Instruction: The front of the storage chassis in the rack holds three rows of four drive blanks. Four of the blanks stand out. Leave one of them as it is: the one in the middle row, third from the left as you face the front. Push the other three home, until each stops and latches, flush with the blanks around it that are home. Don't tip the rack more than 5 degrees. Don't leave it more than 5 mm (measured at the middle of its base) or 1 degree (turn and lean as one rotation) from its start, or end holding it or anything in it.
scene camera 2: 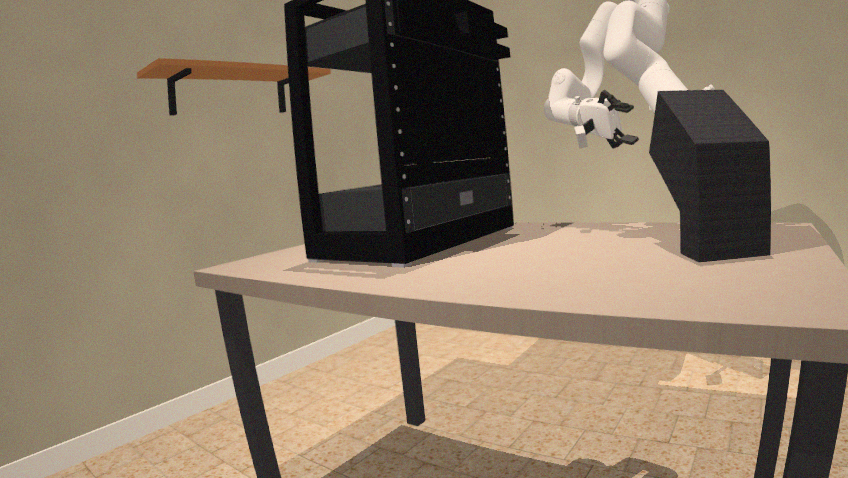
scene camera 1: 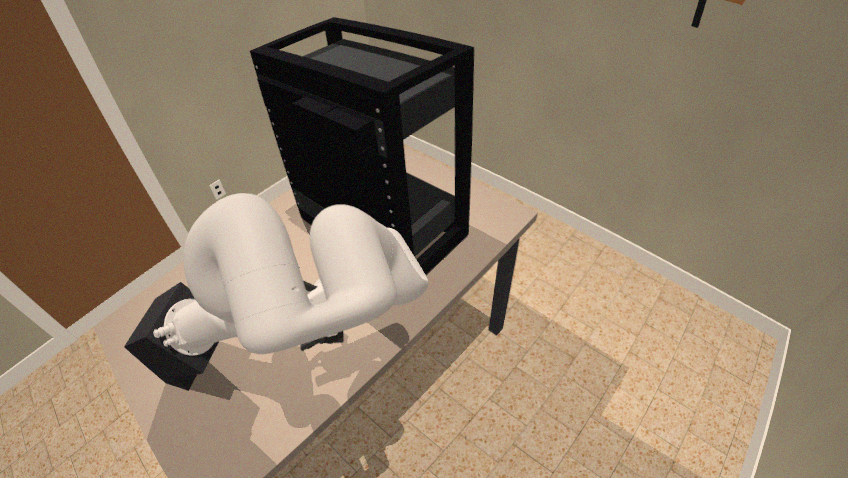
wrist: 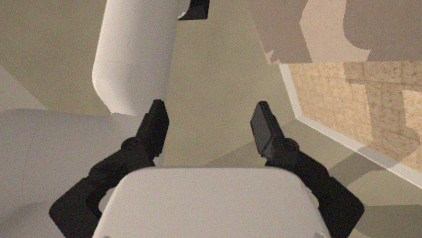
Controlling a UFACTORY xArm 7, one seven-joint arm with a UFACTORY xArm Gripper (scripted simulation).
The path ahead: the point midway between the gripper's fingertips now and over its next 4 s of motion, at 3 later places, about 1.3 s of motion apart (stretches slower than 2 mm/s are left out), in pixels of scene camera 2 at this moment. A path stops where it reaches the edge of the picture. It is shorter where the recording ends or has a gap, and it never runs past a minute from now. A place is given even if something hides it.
My gripper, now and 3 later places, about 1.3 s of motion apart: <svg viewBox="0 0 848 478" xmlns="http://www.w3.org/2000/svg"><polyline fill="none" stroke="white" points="633,125 615,129 555,105 534,110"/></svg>
